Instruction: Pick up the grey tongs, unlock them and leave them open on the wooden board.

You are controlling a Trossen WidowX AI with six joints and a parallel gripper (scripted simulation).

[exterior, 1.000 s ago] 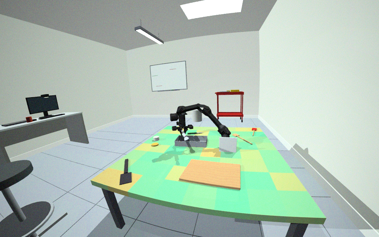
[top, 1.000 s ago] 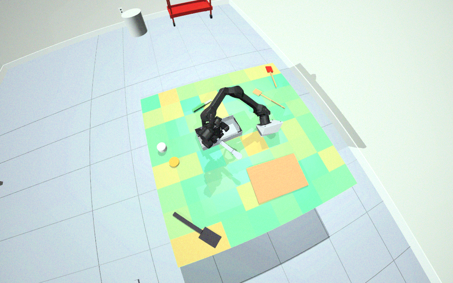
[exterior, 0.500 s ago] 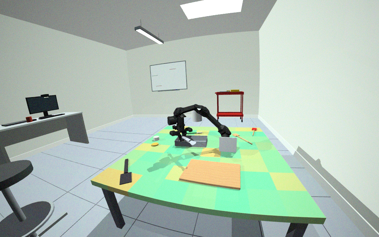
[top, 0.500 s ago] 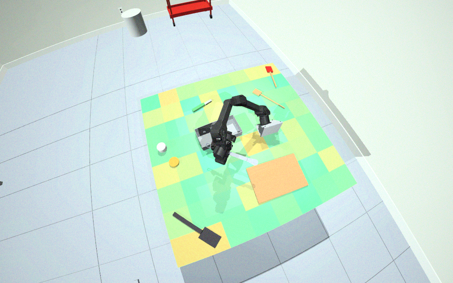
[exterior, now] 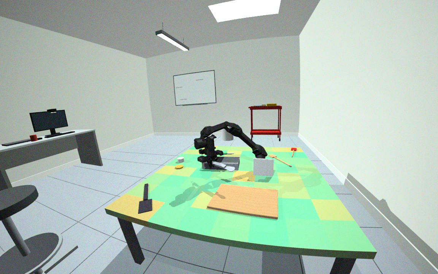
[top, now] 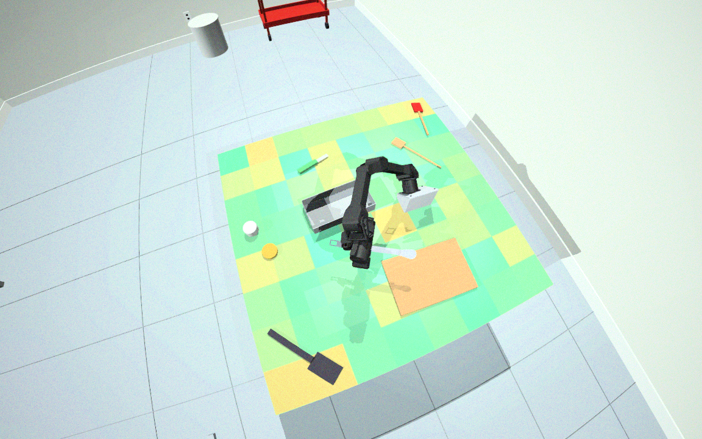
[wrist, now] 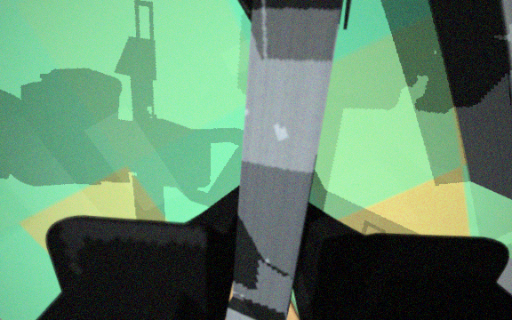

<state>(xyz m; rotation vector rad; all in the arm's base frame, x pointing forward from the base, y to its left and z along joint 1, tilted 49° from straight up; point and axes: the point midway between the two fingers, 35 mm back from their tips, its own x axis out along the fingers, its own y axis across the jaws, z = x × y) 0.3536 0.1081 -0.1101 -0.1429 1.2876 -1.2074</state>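
Now: gripper tip 22 cm past the wooden board, 20 cm to the right of it and 10 cm above it. Round my gripper tip: roasting tin 27 cm to the right, 8 cm below, 3 cm behind; black spatula 38 cm ahead, 25 cm to the left, 10 cm below; red spatula 75 cm behind, 61 cm to the right, 10 cm below.
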